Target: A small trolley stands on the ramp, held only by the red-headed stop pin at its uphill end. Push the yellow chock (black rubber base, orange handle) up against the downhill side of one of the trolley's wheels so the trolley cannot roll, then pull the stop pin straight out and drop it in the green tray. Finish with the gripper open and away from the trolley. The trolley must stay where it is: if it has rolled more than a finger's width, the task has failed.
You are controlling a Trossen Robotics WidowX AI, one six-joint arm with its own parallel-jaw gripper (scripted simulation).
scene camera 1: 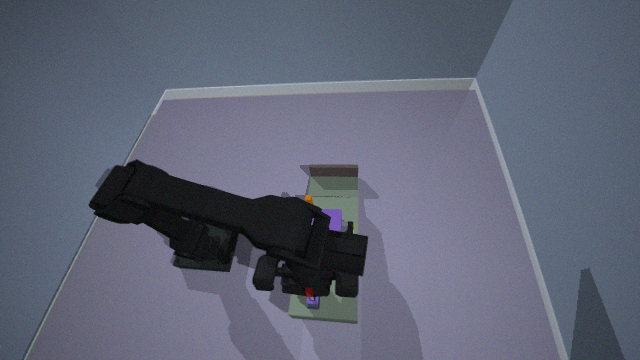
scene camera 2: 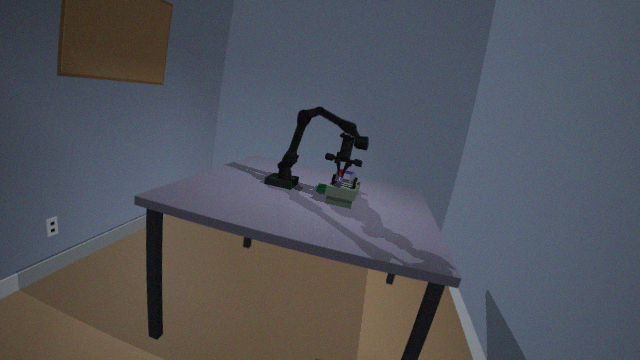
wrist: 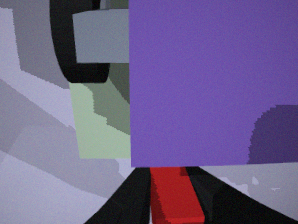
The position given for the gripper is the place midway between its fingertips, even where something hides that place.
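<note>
A pale green ramp (scene camera 1: 333,308) is part of the scene, as is a purple trolley (wrist: 203,89). The gripper (scene camera 1: 310,294) can be seen too, and the wrist view also shows the gripper (wrist: 164,171).
</note>
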